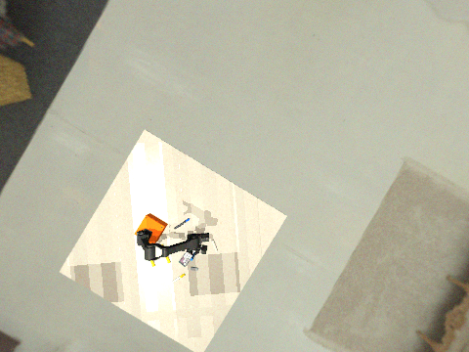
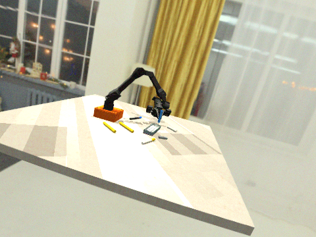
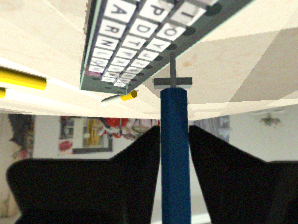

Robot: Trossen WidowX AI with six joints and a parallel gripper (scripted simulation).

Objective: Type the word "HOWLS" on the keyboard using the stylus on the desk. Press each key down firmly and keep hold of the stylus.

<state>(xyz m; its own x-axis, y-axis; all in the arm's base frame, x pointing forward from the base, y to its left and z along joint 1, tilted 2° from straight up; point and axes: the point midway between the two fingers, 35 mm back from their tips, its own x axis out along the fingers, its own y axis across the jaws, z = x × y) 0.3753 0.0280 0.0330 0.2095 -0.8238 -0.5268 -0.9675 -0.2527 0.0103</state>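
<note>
The grey piece lies 5 cm ahead of my gripper tip, 14 cm to the right of it and 8 cm below it. Also, from my gripper tip: dark pen: 17 cm behind, 17 cm to the left, 8 cm below; blue stylus: 1 cm below; yellow-tipped pen: 4 cm behind, 25 cm to the right, 8 cm below.
</note>
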